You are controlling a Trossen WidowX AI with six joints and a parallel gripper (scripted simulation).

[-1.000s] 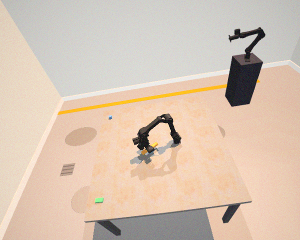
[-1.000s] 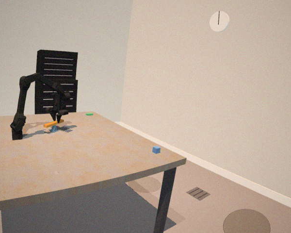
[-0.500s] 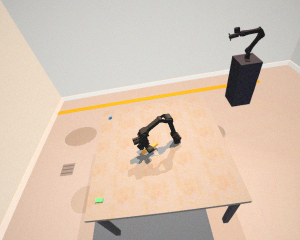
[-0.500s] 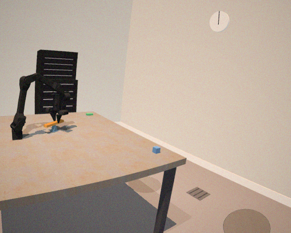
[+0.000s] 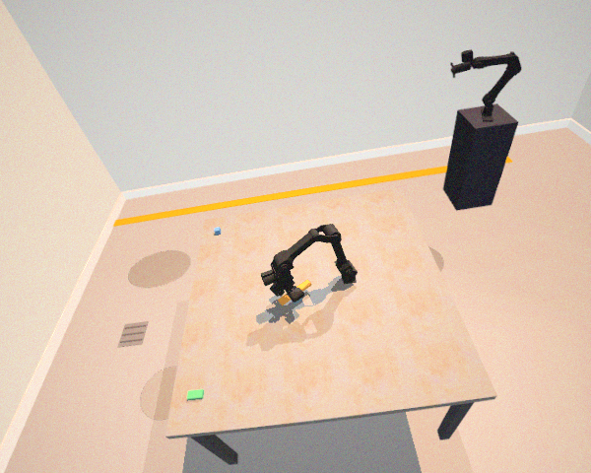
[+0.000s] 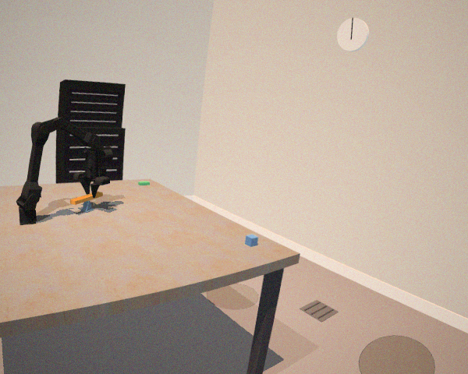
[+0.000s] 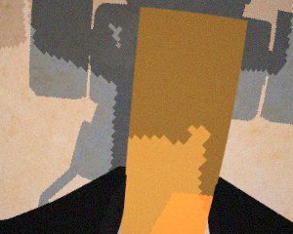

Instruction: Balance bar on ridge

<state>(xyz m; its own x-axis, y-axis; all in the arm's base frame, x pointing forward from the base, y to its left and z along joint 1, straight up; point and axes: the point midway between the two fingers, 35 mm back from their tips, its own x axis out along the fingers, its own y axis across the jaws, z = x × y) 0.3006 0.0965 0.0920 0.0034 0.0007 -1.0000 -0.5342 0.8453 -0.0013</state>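
My gripper tip is now 20 mm past the orange bar and 10 mm to the left of it. From my gripper tip the other things lie so: flat green block 440 mm ahead, 400 mm to the left, 50 mm below; blue cube 440 mm ahead, 600 mm to the right, 40 mm below.
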